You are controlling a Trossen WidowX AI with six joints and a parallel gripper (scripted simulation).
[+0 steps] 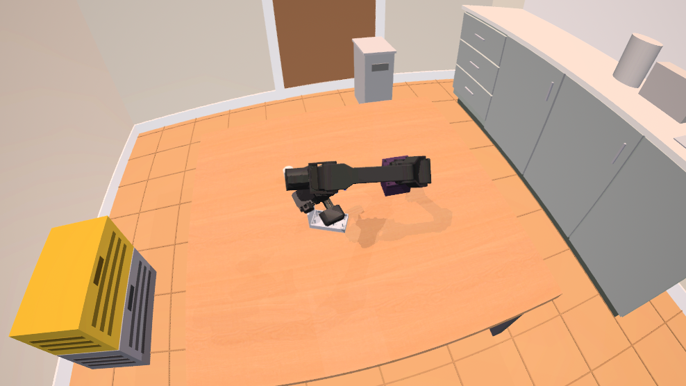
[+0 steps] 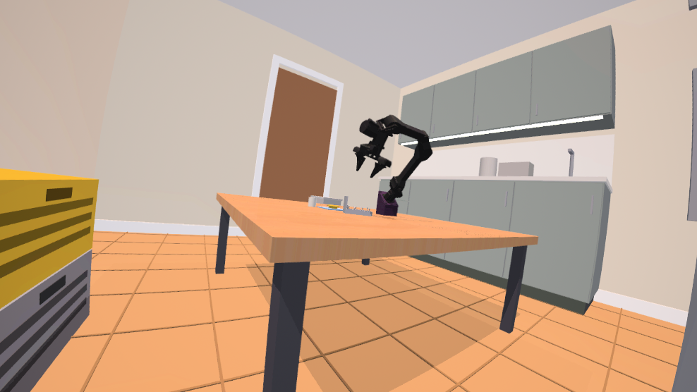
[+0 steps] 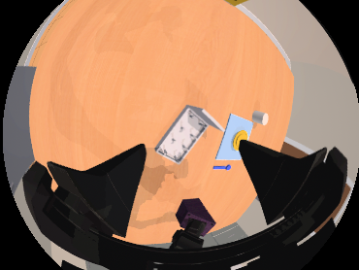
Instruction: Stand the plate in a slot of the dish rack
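My gripper tip is 270 mm to the left of the yellow plate, 170 mm above it and 50 mm past it. Also, from my gripper tip: blue spoon: 240 mm to the right, 180 mm below, 160 mm behind; light blue mat: 260 mm to the right, 180 mm below, 50 mm behind; grey dish rack: 160 mm below, 60 mm to the right, 50 mm behind.
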